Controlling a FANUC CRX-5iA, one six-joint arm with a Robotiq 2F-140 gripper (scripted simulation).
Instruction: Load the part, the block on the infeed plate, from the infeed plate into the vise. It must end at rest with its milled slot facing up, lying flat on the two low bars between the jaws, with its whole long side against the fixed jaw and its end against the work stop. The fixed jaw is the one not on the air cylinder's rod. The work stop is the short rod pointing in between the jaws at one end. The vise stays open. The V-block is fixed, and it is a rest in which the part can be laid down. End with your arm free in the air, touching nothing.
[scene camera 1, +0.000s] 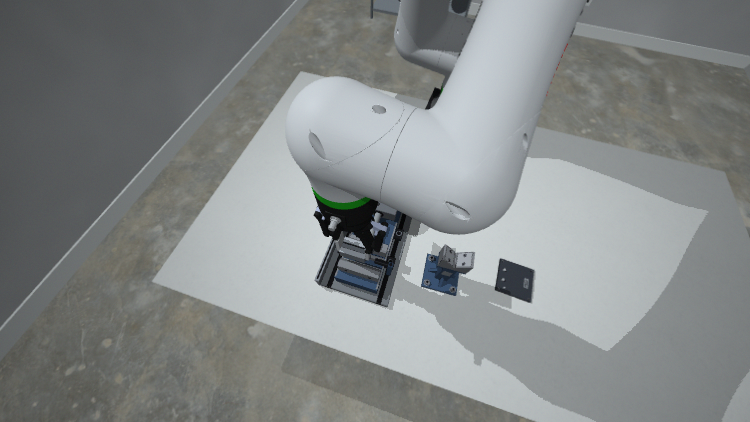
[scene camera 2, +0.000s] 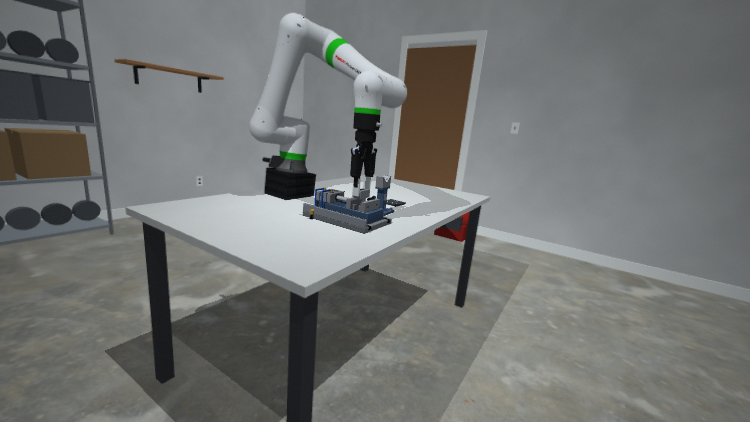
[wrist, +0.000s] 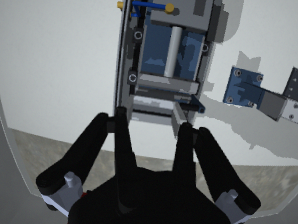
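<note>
What the pictures show me is my own gripper, which is visible in scene camera 2 and in the wrist view as well. A vise is in the pictures too.
</note>
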